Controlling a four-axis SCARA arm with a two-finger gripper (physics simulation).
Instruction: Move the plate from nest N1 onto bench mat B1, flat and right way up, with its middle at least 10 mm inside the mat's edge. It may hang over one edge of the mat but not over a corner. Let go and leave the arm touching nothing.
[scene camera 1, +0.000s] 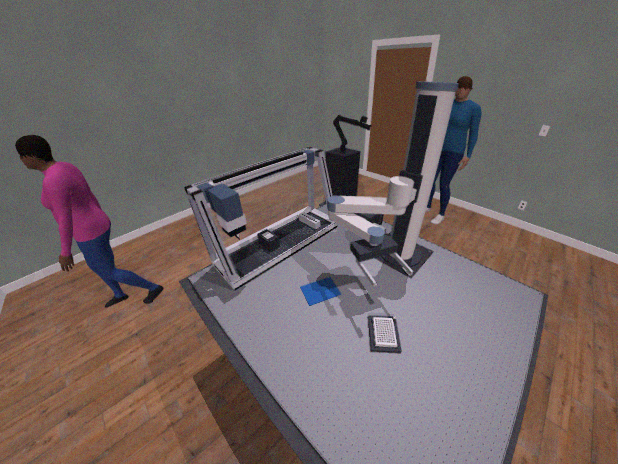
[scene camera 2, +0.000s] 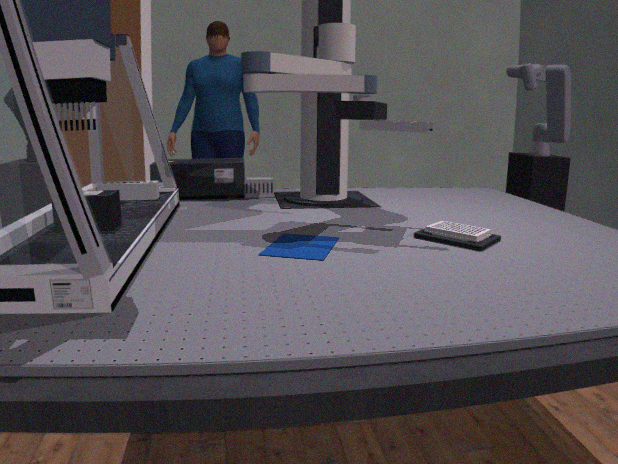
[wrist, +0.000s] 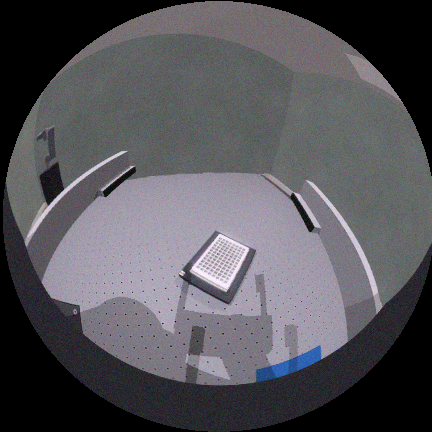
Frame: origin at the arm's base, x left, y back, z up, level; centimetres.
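Seen in the pictures: gripper, fingertip midpoint: (scene camera 1: 393, 278) (scene camera 2: 431, 127) (wrist: 212, 167); arm's base, origin of the base link: (scene camera 1: 399, 253) (scene camera 2: 323, 202).
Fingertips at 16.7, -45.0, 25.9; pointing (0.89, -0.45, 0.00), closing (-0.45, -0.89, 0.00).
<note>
Pixels of each thing's top centre, then the offset from my fingertips to it, as dx, dy, dz. "pt": a spot on its surface instead. Level surfaces: height alone.
- white plate, middle of its top: (wrist: 222, 257) (scene camera 2: 458, 228) (scene camera 1: 384, 330) +5.0, -7.3, -22.0
- blue bench mat B1, its level: dz -24.4
- dark box, surface spot: (scene camera 2: 207, 177) pt -53.4, +48.5, -17.6
- small slotted white block, surface spot: (scene camera 2: 259, 187) pt -36.9, +49.4, -21.3
The white plate (scene camera 1: 385, 331) (scene camera 2: 457, 230) (wrist: 221, 261), with its grid of small wells, lies flat in the dark nest N1 (scene camera 1: 385, 350) (scene camera 2: 487, 244) (wrist: 242, 274). The blue bench mat B1 (scene camera 1: 314, 295) (scene camera 2: 300, 250) (wrist: 313, 354) lies flat on the table, apart from the nest; its far part is cut off in the wrist view. My gripper (scene camera 1: 392, 279) (scene camera 2: 431, 126) (wrist: 212, 167) is open and empty, with its fingers wide apart. It hangs well above the table and the plate. In the wrist view the plate shows below the line between the fingertips.
The arm's column (scene camera 1: 428, 175) (scene camera 2: 308, 125) stands behind the mat. A gantry machine (scene camera 1: 260, 175) (scene camera 2: 50, 285) stands beyond the mat on the other side. A dark box (scene camera 2: 207, 177) and a small slotted white block (scene camera 2: 259, 187) stand near the column. Two people stand beside the table.
</note>
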